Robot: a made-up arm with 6 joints. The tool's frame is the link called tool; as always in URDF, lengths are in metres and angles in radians. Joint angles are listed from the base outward.
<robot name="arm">
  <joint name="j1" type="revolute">
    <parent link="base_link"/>
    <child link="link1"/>
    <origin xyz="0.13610 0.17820 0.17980" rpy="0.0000 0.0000 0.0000"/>
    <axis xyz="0 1 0"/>
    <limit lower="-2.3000" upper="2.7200"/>
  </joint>
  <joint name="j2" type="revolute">
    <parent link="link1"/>
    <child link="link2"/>
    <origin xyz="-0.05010 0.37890 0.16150" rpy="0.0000 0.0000 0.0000"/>
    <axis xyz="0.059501 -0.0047 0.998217"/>
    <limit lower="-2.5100" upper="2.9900"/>
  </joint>
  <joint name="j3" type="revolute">
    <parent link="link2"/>
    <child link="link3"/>
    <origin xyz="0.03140 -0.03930 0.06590" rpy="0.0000 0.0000 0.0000"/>
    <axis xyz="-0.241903 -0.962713 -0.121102"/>
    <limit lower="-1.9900" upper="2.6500"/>
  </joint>
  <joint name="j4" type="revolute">
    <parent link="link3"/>
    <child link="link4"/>
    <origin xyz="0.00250 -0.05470 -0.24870" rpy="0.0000 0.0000 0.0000"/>
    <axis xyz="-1 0 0"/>
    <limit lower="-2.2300" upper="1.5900"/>
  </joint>
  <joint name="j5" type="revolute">
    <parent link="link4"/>
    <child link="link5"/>
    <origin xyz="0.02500 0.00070 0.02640" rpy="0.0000 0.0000 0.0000"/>
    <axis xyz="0 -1 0"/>
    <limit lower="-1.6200" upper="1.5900"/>
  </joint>
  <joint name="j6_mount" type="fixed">
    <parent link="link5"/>
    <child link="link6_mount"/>
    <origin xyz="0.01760 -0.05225 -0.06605" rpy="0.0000 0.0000 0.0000"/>
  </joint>
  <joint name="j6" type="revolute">
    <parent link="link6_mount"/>
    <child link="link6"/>
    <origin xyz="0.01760 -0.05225 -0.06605" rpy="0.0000 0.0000 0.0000"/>
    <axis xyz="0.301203 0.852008 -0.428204"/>
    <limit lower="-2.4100" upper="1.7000"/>
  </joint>
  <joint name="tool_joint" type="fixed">
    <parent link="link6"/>
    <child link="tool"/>
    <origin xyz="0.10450 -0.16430 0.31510" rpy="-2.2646 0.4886 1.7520"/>
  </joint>
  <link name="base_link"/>
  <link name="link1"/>
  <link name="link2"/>
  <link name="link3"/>
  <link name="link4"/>
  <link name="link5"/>
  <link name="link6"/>
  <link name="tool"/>
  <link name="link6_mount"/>
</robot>
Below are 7 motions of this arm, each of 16 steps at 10 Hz.
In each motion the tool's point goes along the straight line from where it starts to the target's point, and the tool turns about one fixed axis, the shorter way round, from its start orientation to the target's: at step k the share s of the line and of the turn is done. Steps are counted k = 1, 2, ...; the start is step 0. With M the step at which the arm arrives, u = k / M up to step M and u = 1 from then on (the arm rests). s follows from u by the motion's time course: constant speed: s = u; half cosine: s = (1 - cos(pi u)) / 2; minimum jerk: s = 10 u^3 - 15 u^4 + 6 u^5.
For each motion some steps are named. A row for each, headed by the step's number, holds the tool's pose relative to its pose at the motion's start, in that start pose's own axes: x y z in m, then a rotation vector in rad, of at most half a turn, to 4 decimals.
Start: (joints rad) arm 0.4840 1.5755 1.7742 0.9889 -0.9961 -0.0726
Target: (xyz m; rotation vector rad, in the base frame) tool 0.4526 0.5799 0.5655 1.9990 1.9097 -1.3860
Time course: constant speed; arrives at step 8
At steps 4, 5, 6, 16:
4: 0.0456 -0.0182 -0.0168 0.0691 -0.1627 0.0724
5: 0.0569 -0.0228 -0.0210 0.0864 -0.2034 0.0905
6: 0.0683 -0.0273 -0.0252 0.1036 -0.2440 0.1086
16: 0.0911 -0.0365 -0.0336 0.1382 -0.3254 0.1447

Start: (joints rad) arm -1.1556 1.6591 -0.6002 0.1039 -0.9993 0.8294
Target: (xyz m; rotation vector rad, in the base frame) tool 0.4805 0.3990 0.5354 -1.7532 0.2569 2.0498
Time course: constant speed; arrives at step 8
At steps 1, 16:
1: -0.0034 0.0269 0.0138 0.0596 0.0445 -0.0757
16: -0.0274 0.2154 0.1100 0.4771 0.3563 -0.6055

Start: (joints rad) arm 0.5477 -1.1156 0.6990 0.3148 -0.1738 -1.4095
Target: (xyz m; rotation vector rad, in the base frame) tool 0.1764 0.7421 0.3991 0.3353 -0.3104 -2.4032
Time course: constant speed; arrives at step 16
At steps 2, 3, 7, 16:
2: -0.0093 0.0099 -0.0291 0.0373 -0.1142 -0.0457
3: -0.0139 0.0148 -0.0437 0.0560 -0.1713 -0.0685
7: -0.0324 0.0345 -0.1020 0.1307 -0.3998 -0.1598
16: -0.0741 0.0789 -0.2332 0.2988 -0.9137 -0.3652

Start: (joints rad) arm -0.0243 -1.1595 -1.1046 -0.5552 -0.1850 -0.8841
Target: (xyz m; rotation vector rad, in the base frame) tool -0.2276 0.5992 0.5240 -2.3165 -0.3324 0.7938
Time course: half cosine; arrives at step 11
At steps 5, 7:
5: 0.0628 -0.0957 -0.0301 -0.0847 -0.0914 0.2868
7: 0.1036 -0.1580 -0.0496 -0.1398 -0.1509 0.4733

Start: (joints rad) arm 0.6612 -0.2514 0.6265 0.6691 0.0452 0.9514
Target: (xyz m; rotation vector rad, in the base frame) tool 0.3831 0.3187 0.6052 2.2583 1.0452 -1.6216
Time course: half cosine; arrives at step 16
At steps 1, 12, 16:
1: -0.0002 -0.0019 0.0010 -0.0093 0.0009 0.0002
12: -0.0141 -0.1661 0.0910 -0.8275 0.0809 0.0137
16: -0.0165 -0.1946 0.1066 -0.9694 0.0948 0.0160

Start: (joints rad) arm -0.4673 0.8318 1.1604 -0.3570 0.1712 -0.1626
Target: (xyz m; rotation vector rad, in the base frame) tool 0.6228 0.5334 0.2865 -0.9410 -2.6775 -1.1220
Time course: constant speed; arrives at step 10
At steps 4, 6, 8, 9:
4: 0.0949 -0.0262 0.1805 0.1541 0.4151 0.0251
6: 0.1424 -0.0393 0.2708 0.2311 0.6227 0.0377
8: 0.1898 -0.0525 0.3610 0.3082 0.8302 0.0503
9: 0.2135 -0.0590 0.4062 0.3467 0.9340 0.0565

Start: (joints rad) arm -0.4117 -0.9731 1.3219 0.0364 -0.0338 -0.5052
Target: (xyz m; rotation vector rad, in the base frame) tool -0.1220 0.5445 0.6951 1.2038 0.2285 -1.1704
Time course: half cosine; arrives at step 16
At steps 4, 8, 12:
4: 0.0105 0.0290 -0.0443 -0.1308 -0.0676 -0.1087
8: 0.0360 0.0990 -0.1513 -0.4464 -0.2307 -0.3712
12: 0.0615 0.1689 -0.2583 -0.7621 -0.3939 -0.6336

